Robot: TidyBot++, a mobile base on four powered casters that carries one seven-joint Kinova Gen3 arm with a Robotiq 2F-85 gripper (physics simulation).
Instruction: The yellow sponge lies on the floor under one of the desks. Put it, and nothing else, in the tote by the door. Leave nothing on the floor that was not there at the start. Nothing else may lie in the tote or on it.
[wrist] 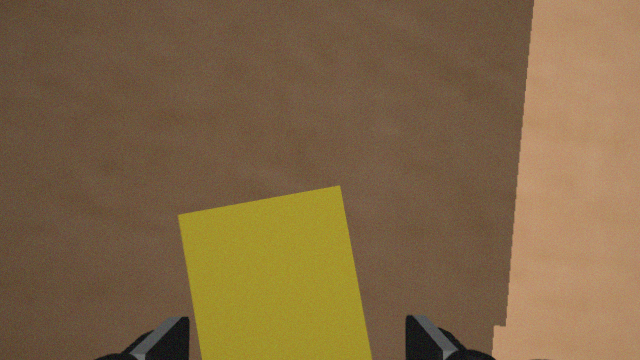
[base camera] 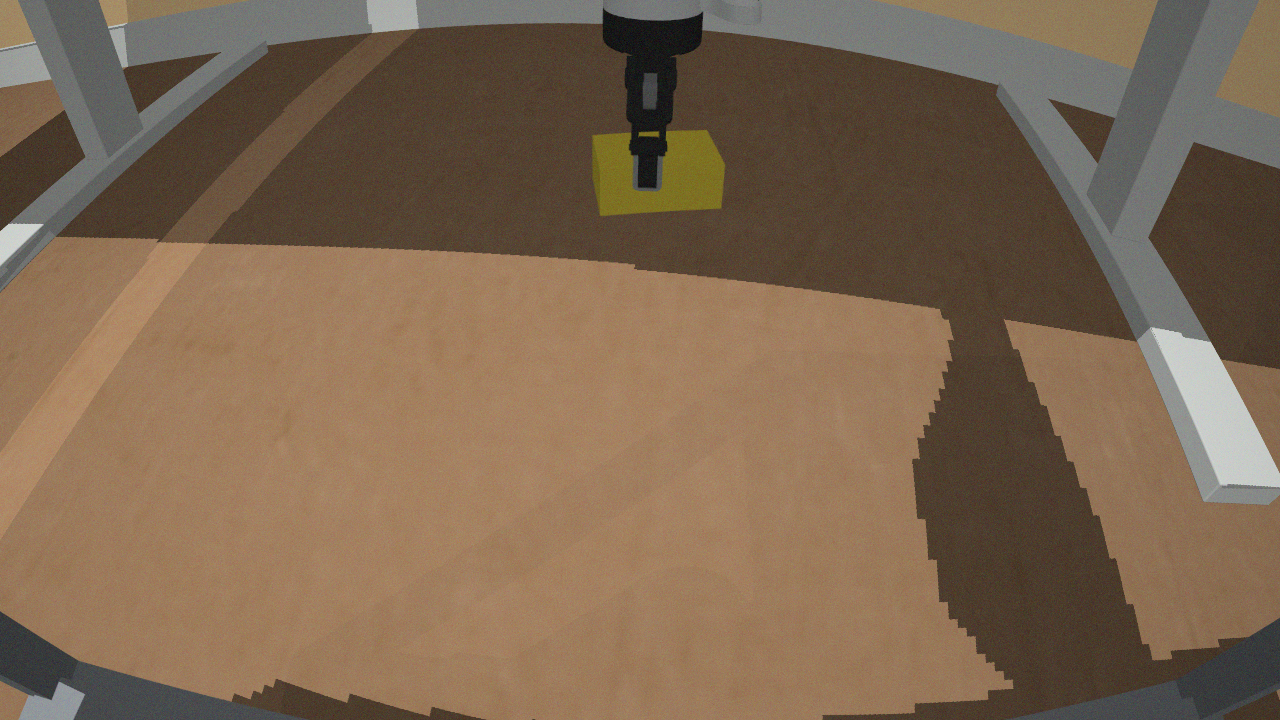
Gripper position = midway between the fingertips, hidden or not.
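Visible: a yellow sponge (base camera: pixel 693 171), (wrist: pixel 280 271); my gripper (base camera: pixel 648 159), (wrist: pixel 298 340).
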